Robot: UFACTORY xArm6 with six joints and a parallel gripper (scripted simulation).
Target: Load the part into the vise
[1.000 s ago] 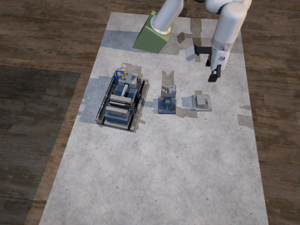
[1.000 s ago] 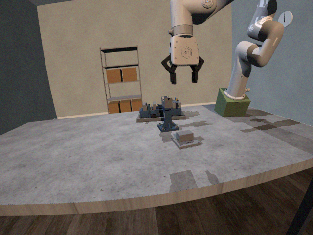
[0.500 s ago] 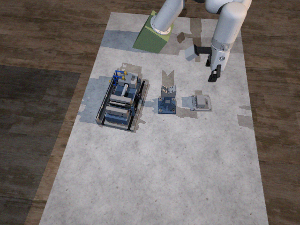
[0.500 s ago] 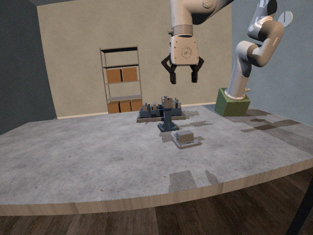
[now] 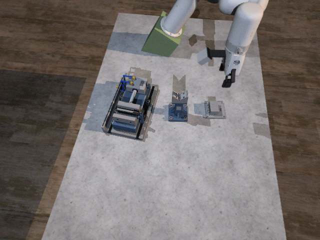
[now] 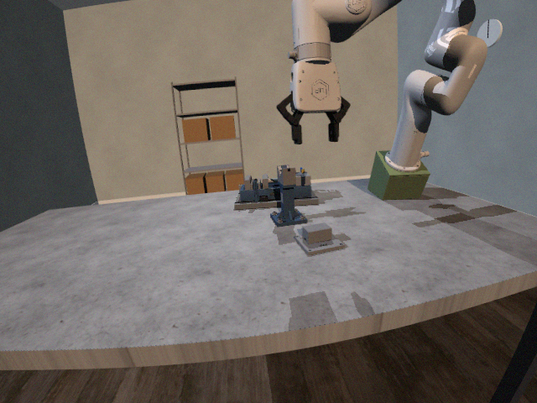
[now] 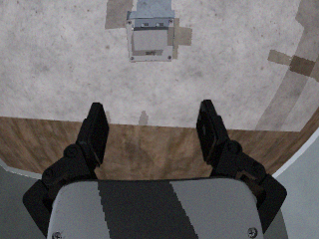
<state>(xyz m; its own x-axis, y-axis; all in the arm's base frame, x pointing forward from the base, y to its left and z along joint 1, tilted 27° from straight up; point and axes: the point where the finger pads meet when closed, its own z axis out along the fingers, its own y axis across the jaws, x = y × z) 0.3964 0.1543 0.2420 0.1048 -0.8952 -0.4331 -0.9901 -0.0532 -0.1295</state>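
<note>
My gripper is now 23 cm above the part. From my hand the other things lie so: air cylinder rod: 2 cm ahead, 38 cm to the right, 17 cm below; air cylinder: 5 cm behind, 37 cm to the right, 17 cm below; blue vise body: 4 cm ahead, 39 cm to the right, 21 cm below.
</note>
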